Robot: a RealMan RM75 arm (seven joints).
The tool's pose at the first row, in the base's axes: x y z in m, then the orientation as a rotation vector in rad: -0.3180 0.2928 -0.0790 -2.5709 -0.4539 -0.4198
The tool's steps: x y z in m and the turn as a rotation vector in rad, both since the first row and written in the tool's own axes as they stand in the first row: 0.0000 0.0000 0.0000 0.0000 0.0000 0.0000; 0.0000 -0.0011 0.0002 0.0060 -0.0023 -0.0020; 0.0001 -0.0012 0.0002 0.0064 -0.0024 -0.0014; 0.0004 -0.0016 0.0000 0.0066 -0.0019 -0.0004; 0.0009 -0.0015 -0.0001 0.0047 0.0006 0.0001; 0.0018 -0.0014 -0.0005 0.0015 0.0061 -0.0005; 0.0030 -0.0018 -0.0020 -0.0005 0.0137 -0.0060; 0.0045 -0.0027 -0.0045 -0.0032 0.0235 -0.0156; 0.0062 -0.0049 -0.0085 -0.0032 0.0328 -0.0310; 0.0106 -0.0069 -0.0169 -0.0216 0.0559 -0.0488; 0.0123 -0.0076 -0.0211 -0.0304 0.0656 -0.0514
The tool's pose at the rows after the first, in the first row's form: -0.3180 0.2928 -0.0790 -2.5709 -0.4539 -0.4198; -0.3184 0.2938 -0.0787 -2.5656 -0.4579 -0.4156; -0.3183 0.2939 -0.0786 -2.5653 -0.4572 -0.4151; -0.3183 0.2942 -0.0782 -2.5651 -0.4557 -0.4154; -0.3178 0.2942 -0.0780 -2.5662 -0.4540 -0.4190; -0.3170 0.2941 -0.0773 -2.5674 -0.4525 -0.4272; -0.3164 0.2940 -0.0755 -2.5662 -0.4568 -0.4394; -0.3159 0.2938 -0.0725 -2.5643 -0.4655 -0.4561; -0.3161 0.2939 -0.0676 -2.5590 -0.4823 -0.4733; -0.3147 0.2923 -0.0582 -2.5660 -0.4954 -0.5151; -0.3143 0.2911 -0.0537 -2.5706 -0.4945 -0.5314
